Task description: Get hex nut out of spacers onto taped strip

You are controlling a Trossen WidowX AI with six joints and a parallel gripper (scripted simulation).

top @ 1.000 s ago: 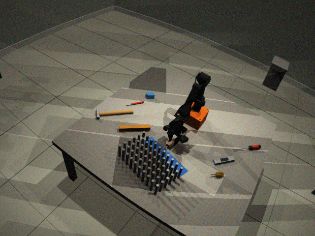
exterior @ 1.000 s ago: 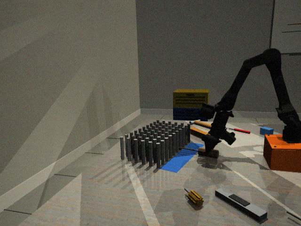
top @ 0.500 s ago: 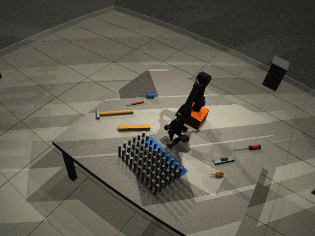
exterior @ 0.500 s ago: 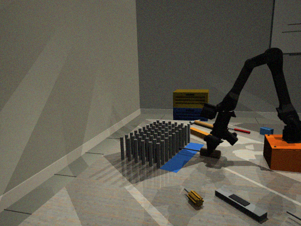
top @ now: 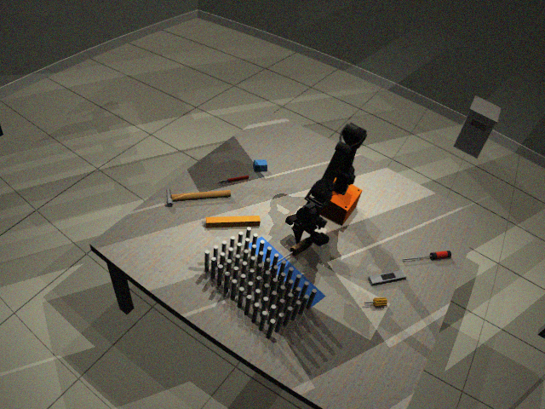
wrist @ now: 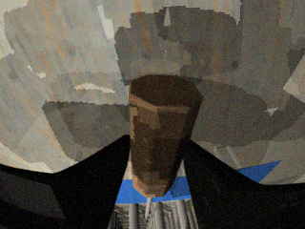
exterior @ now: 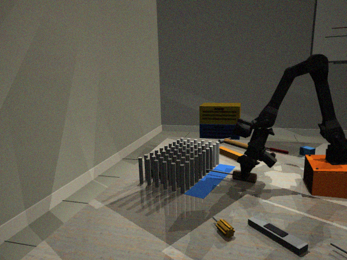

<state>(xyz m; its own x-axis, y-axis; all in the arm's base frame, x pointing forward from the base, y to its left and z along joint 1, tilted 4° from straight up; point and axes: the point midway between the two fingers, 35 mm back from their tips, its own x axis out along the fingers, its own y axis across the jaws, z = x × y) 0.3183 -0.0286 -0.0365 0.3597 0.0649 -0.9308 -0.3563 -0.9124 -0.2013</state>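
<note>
The wooden-handled tool is 100 mm ahead of my gripper tip and 40 mm to the right of it. From my gripper tip the other things lie so: hex nut (200 mm ahead, 80 mm to the right, 10 mm below); blue taped strip (130 mm ahead, 10 mm to the right, 10 mm below); orange bar (290 mm to the right, 30 mm ahead).
</note>
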